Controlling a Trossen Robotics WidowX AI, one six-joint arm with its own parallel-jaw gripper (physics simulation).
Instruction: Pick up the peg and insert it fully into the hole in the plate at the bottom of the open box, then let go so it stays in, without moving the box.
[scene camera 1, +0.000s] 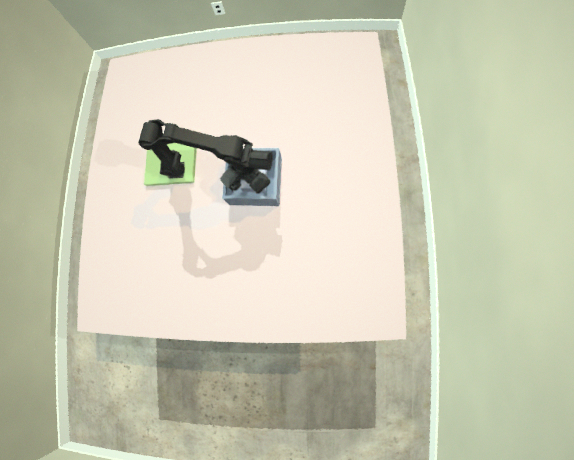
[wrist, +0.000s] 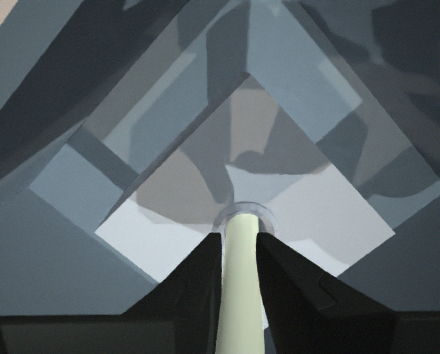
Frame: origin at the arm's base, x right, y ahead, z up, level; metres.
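Where they show: gripper, fingertip midpoint: (scene camera 1: 251, 176) (wrist: 238, 244); arm's base, link origin: (scene camera 1: 176, 170).
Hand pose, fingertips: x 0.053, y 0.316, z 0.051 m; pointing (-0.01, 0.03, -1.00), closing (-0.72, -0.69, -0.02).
Things, the pixels of their top centre, and the offset from my fingertips. "*": a spot on its surface instead. Level surfaces: height alone.
- pale yellow-green peg, surface spot: (wrist: 242, 285) * dz +0.016, dx -0.004, dy +0.004 m
- ringed hole, surface spot: (wrist: 269, 220) * dz -0.015, dx -0.008, dy -0.011 m
- light grey square plate, top centre: (wrist: 245, 236) (scene camera 1: 252, 176) dz -0.015, dx -0.007, dy +0.001 m
- open blue box, top centre: (wrist: 255, 300) (scene camera 1: 250, 172) dz +0.022, dx -0.007, dy +0.001 m
- pale pink table top, surface height: dz -0.075 m
A pale yellow-green peg (wrist: 242, 285) stands out between the fingers of my gripper (wrist: 238, 244) in the wrist view, and the gripper is shut on it. The peg's far end overlaps the ringed hole (wrist: 269, 220) in the light grey square plate (wrist: 320, 200); whether the tip is inside the hole or just above it I cannot tell. The plate lies on the floor of the open blue box (scene camera 1: 254, 202) (wrist: 285, 55). In the scene view the gripper is over the box, and the arm hides the peg and most of the plate.
The arm's base stands on a green square (scene camera 1: 187, 176) left of the box, on the pale pink table top (scene camera 1: 325, 250). The box walls (wrist: 30, 75) rise around the plate and the gripper. Shadows of the arm fall across the plate and the table.
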